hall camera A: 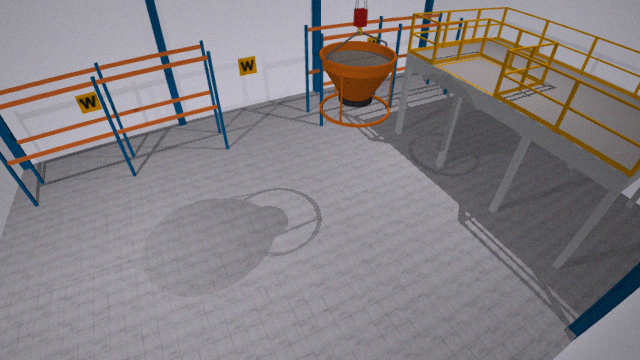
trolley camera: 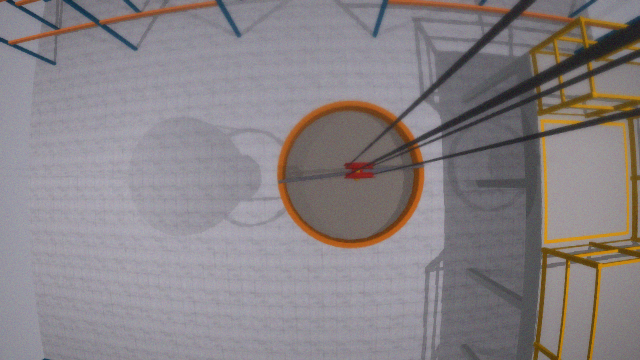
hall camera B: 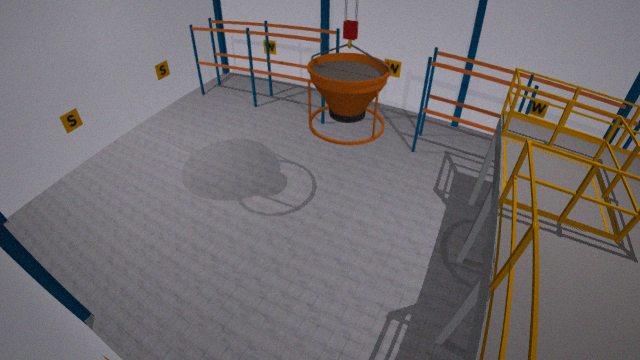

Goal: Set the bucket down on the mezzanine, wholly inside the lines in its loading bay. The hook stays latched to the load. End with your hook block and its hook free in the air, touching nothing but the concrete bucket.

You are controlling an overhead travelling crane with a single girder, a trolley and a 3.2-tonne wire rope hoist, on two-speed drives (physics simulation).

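The orange concrete bucket point(hall camera A: 356, 80) point(hall camera B: 346, 91) point(trolley camera: 350, 215) hangs upright in the air, filled with grey concrete, its foot ring off the floor. My hook point(hall camera A: 360, 31) point(hall camera B: 350, 44) point(trolley camera: 358, 172), under the red hook block, is latched to the bucket's bail, above the middle of its rim. The mezzanine point(hall camera A: 525, 131) point(hall camera B: 575, 305) point(trolley camera: 620, 315) stands to the right of the bucket in the trolley view, with a gap between them. The loading bay's yellow outline point(trolley camera: 544, 190) lies on the deck at its near edge, roughly level with the bucket in that view. No bucket part is over it.
Yellow railings point(hall camera A: 567, 107) point(hall camera B: 535, 270) point(trolley camera: 594, 310) stand on both sides of the bay's open edge. Orange and blue racks point(hall camera A: 170, 102) point(hall camera B: 252, 67) point(trolley camera: 160, 9) stand along the W wall, behind the bucket in the hall views. The bucket's shadows lie on the floor and under the mezzanine.
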